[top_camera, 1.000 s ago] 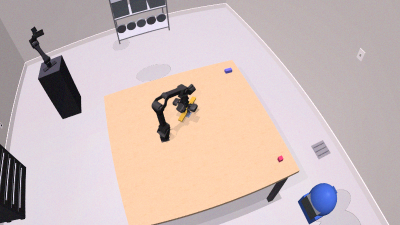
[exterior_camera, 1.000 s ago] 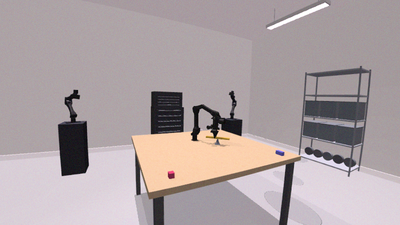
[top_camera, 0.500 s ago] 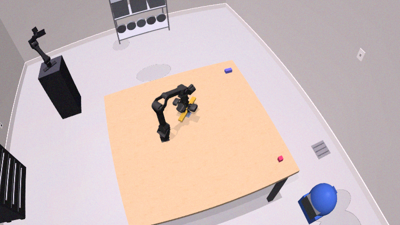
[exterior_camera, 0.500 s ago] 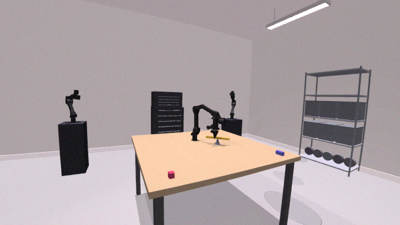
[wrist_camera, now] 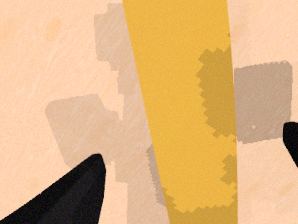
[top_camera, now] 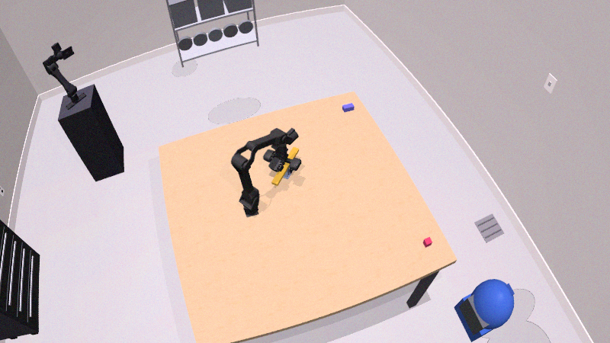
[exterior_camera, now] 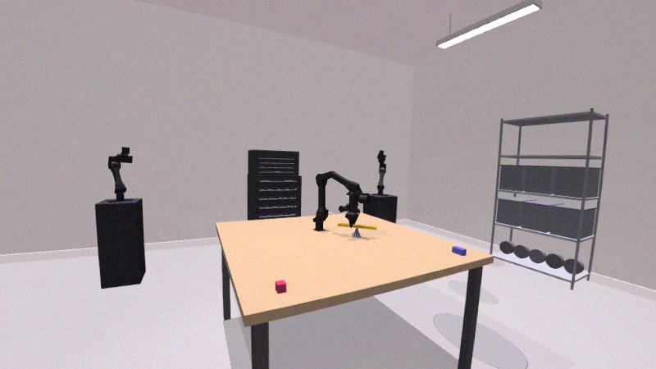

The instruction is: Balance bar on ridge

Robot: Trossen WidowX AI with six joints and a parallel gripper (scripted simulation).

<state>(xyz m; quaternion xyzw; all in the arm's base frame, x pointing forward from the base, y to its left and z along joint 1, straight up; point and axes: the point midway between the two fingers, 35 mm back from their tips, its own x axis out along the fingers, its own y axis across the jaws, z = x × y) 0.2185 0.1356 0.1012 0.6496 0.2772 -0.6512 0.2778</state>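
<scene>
My gripper tip is 20 mm short of the bar and 20 mm to the right of it. From my gripper tip the other things lie so: blue block: 520 mm ahead, 360 mm to the left, 50 mm below; red block: 520 mm ahead, 640 mm to the right, 50 mm below.
</scene>
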